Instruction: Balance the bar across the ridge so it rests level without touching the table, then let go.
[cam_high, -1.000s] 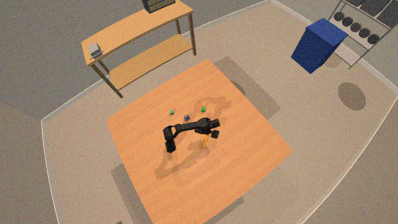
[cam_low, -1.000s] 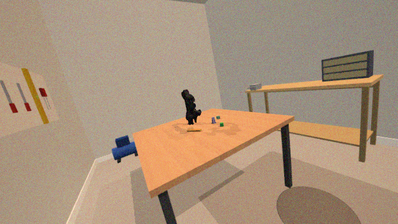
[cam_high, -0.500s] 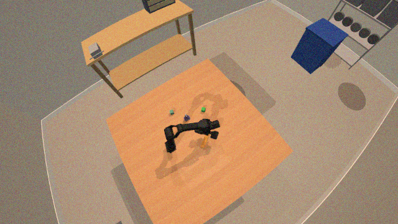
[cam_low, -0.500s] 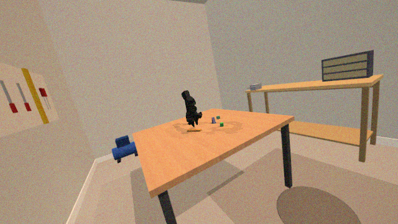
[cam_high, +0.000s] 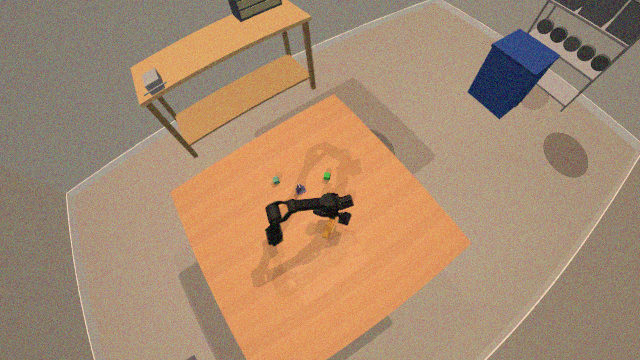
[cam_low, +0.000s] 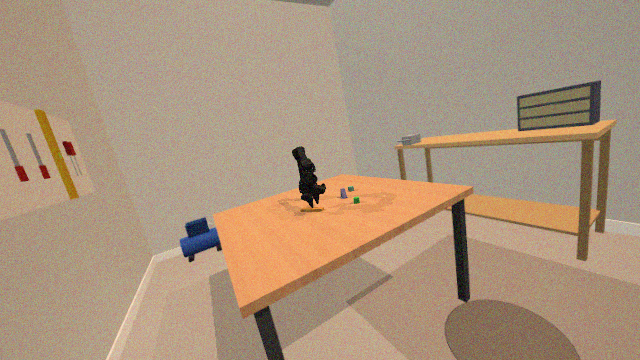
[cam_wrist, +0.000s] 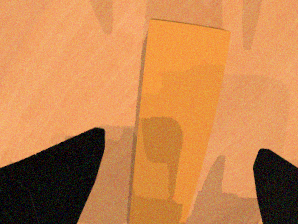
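My gripper tip is now 30 mm past the orange bar, 20 mm above it and 10 mm to the left of it. The rest, counted from my gripper tip: green cube: 230 mm to the left, 120 mm ahead, 10 mm below.
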